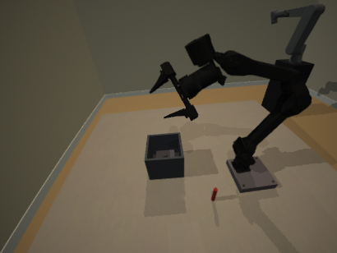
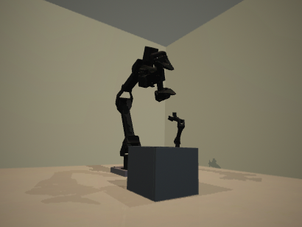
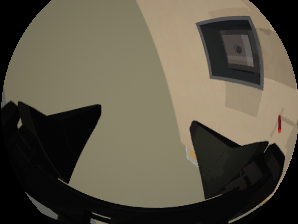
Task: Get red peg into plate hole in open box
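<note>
Right now my gripper tip is 17 cm past the red peg, 16 cm to the right of it and 32 cm above it. Also, from my gripper tip: grey plate 1 cm behind, 4 cm to the right, 32 cm below.
</note>
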